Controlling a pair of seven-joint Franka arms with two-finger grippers.
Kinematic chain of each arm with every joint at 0, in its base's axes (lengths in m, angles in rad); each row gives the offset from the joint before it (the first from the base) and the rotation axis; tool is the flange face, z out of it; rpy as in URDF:
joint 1: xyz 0 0 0.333 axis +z
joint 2: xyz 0 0 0 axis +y
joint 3: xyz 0 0 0.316 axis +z
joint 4: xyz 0.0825 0 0 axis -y
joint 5: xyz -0.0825 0 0.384 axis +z
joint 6: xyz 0 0 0 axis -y
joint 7: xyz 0.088 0 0 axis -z
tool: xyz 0 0 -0.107 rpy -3.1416 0 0
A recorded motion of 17 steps. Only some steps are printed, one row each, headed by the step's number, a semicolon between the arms.
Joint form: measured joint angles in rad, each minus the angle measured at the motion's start. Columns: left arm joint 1, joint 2, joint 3, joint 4, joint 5, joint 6, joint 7; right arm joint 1, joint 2, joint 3, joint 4, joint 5, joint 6, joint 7.
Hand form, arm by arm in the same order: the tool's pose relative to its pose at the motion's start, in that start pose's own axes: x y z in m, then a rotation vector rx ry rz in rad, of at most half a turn. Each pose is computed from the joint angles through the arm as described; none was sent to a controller.
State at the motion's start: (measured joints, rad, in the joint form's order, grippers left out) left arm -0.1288 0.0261 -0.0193 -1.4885 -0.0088 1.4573 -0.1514; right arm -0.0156 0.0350 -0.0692 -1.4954 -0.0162 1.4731 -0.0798
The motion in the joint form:
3: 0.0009 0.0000 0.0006 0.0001 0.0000 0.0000 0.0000; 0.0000 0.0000 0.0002 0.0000 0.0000 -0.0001 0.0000
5: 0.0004 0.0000 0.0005 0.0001 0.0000 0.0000 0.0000; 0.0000 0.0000 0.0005 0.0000 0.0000 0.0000 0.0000
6: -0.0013 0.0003 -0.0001 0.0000 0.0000 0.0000 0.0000; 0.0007 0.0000 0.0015 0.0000 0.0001 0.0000 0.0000
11: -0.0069 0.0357 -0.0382 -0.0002 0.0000 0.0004 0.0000; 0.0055 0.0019 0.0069 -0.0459 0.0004 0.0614 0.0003
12: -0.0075 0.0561 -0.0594 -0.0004 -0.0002 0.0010 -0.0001; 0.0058 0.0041 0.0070 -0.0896 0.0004 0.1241 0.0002
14: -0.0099 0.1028 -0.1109 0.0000 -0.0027 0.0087 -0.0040; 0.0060 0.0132 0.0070 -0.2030 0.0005 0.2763 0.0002
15: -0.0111 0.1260 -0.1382 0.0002 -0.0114 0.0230 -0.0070; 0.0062 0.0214 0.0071 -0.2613 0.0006 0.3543 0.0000
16: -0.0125 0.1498 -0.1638 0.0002 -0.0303 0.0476 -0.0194; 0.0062 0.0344 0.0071 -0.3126 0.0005 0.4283 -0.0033
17: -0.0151 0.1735 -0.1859 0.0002 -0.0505 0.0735 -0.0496; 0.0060 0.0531 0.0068 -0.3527 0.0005 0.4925 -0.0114
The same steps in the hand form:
3: 0.0001 -0.0008 -0.0001 -0.0001 0.0001 -0.0015; 0.0000 -0.0001 0.0000 0.0000 -0.0001 -0.0002
5: 0.0001 -0.0005 -0.0001 -0.0001 0.0001 -0.0009; 0.0000 -0.0003 0.0000 0.0000 0.0000 -0.0005
6: 0.0000 0.0008 0.0002 0.0001 -0.0003 0.0014; 0.0001 -0.0012 0.0000 0.0000 0.0000 -0.0022
11: 0.0074 0.0256 0.0195 0.0057 -0.0354 0.0448; 0.0079 -0.0067 0.0168 -0.0013 0.0138 -0.0129
12: 0.0113 0.0380 0.0308 0.0079 -0.0555 0.0663; 0.0146 -0.0069 0.0330 -0.0026 0.0305 -0.0141
14: 0.0186 0.0687 0.0560 0.0081 -0.0950 0.1161; 0.0280 -0.0072 0.0784 -0.0051 0.0602 -0.0162
15: 0.0218 0.0858 0.0678 -0.0023 -0.1063 0.1416; 0.0334 -0.0077 0.1040 -0.0061 0.0716 -0.0177
16: 0.0255 0.1035 0.0793 -0.0254 -0.1113 0.1557; 0.0383 -0.0080 0.1294 -0.0076 0.0813 -0.0221
17: 0.0289 0.1201 0.0906 -0.0496 -0.1166 0.1486; 0.0432 -0.0081 0.1536 -0.0092 0.0866 -0.0306

